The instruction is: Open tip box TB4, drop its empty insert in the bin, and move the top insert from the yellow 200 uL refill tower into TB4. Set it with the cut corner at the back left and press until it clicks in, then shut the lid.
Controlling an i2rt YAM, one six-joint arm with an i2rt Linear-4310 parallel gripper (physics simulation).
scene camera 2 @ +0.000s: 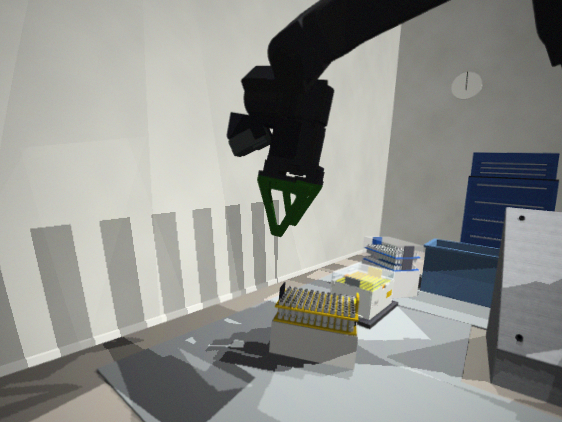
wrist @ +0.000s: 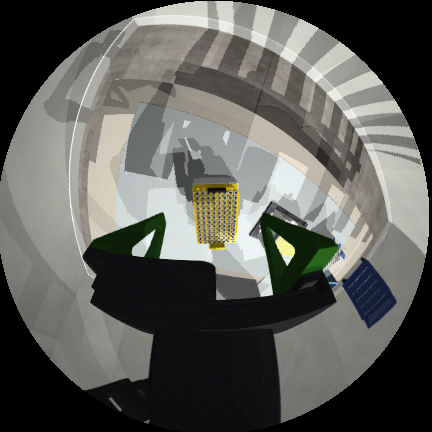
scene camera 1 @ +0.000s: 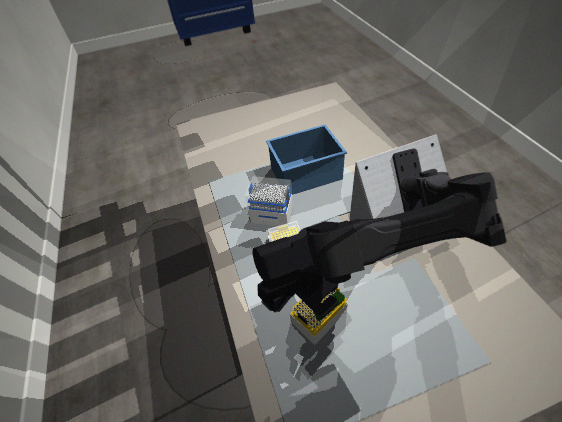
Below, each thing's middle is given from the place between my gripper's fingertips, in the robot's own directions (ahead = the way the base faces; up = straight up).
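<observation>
Positions counted from my hand: clear lid (scene camera 2: 367, 277), 230 mm to the right, 50 mm behind, 100 mm below; blue-trimmed tip rack (scene camera 2: 405, 258), 400 mm to the right, 50 mm behind, 110 mm below; blue bin (scene camera 2: 466, 272), 540 mm to the right, 220 mm behind, 110 mm below. Going by their middles, of the things named here the clear lid is the nearest to my hand and the blue bin the farthest from it.
</observation>
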